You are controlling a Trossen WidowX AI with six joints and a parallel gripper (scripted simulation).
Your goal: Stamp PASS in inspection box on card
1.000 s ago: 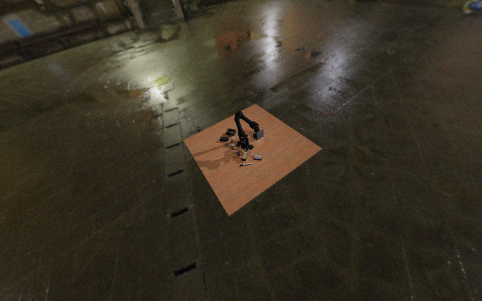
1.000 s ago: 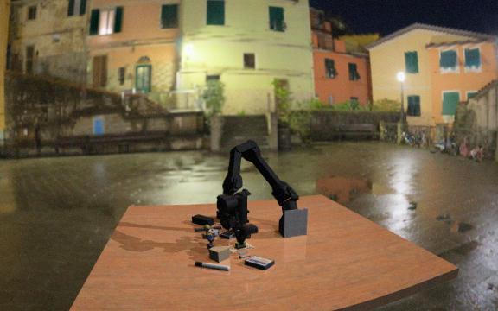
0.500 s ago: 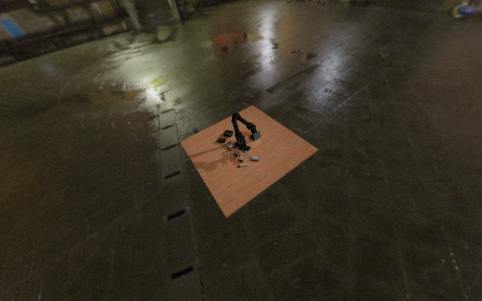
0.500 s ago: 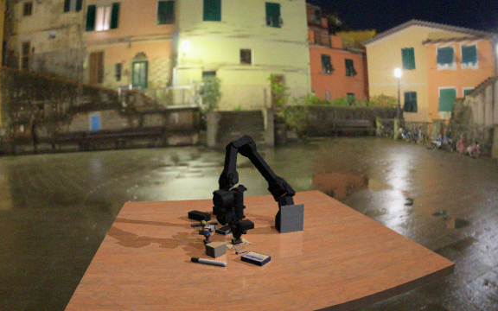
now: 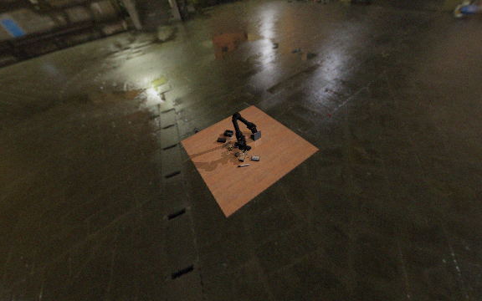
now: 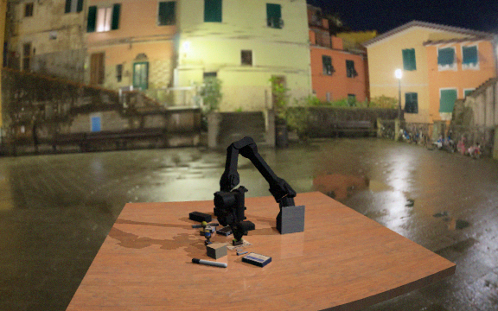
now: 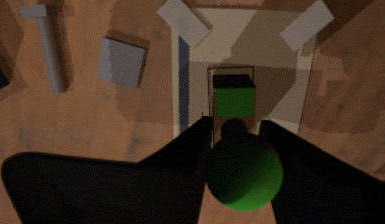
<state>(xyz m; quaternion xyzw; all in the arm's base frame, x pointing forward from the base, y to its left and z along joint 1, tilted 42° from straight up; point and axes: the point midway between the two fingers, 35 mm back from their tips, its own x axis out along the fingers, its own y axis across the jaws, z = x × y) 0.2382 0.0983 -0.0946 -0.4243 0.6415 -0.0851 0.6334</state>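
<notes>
Now: gripper tip 20 mm above the white card. Also, from my gripper tip: blue stamp: 120 mm ahead, 20 mm to the left; then PASS stamp: right at my gripper tip; then red-knob stamp: 40 mm behind, 120 mm to the right.
</notes>
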